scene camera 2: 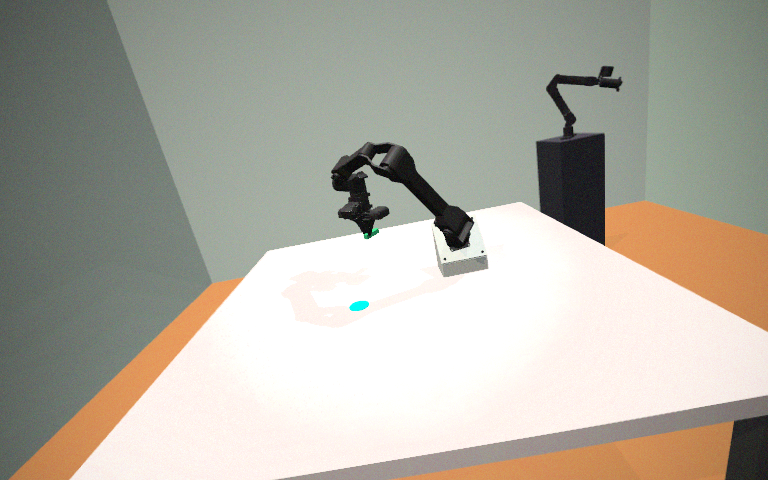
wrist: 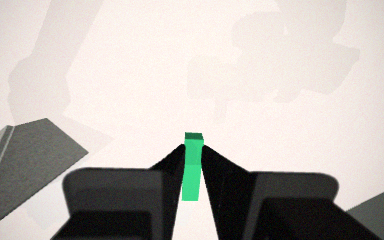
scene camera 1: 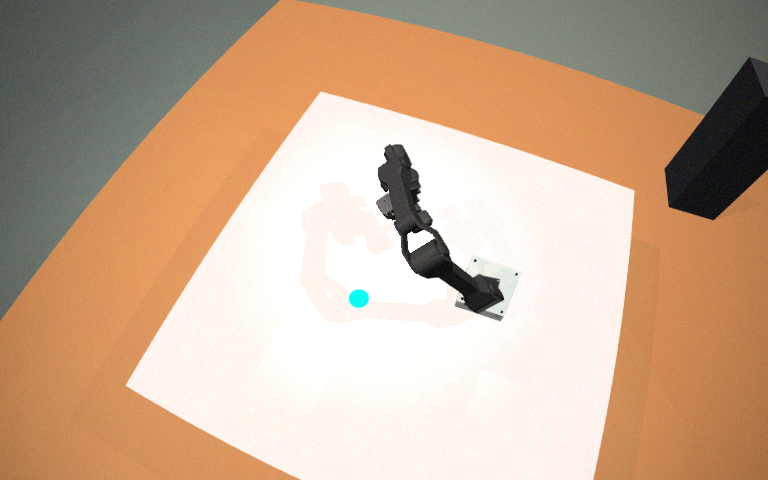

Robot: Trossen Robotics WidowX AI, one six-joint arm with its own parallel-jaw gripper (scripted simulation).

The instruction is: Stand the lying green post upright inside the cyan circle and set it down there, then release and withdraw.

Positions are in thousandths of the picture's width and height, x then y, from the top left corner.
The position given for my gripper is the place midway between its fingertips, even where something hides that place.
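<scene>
There is my gripper (scene camera 2: 479,491), and it is visible from the wrist as well, that same gripper (wrist: 504,619). What it carries is a green post (wrist: 504,590).
</scene>
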